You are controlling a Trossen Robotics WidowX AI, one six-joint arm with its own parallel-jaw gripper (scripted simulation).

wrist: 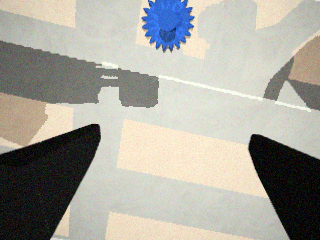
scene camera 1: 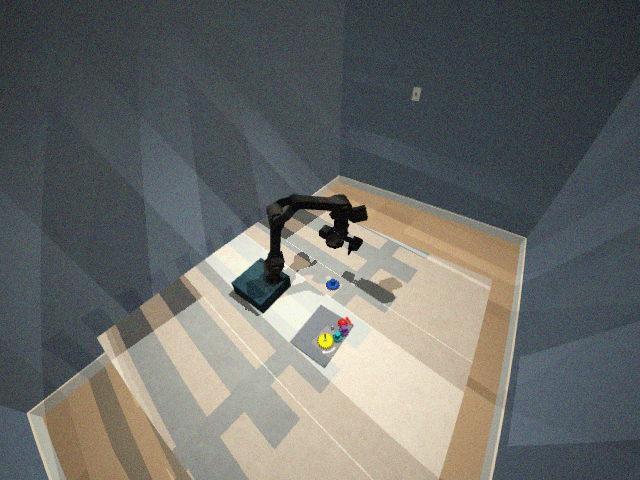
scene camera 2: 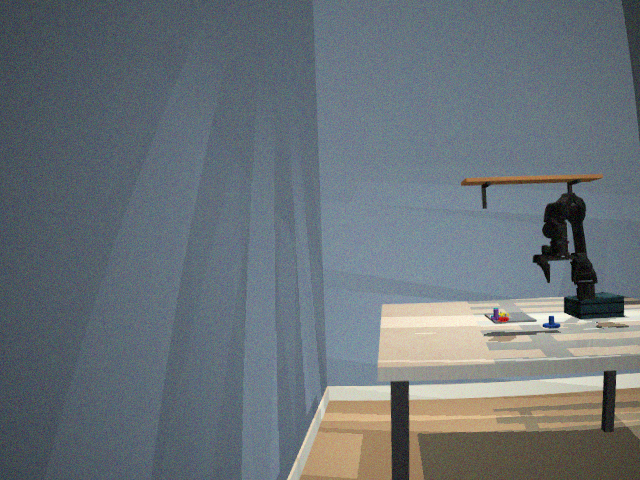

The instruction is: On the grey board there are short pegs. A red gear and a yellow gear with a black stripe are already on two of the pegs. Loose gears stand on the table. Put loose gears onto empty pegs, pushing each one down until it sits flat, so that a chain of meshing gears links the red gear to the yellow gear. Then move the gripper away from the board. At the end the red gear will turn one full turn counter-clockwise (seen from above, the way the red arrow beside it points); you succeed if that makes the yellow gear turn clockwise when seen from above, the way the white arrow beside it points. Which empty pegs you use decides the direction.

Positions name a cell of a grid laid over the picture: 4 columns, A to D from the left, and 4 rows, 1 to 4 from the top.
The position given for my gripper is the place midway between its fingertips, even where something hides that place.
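Nothing is held in my gripper (scene camera 2: D3), and it is open. I can see the gripper in the wrist view (wrist: C3) as well.
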